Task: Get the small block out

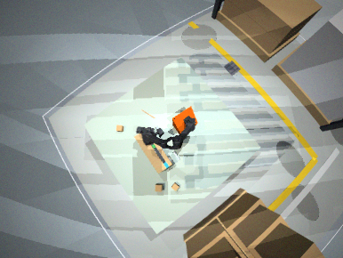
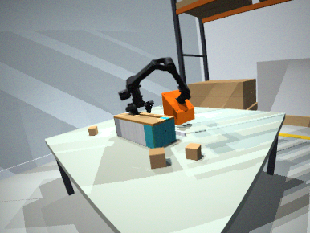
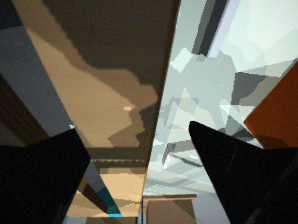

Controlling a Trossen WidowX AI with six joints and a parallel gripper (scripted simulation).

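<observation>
Right now the green block is 5 cm ahead of my gripper tip and 3 cm to the left of it. Round my gripper tip: thin stick (28 cm to the right, 9 cm behind, 8 cm below); then box (6 cm to the left, 4 cm ahead, 2 cm below).
</observation>
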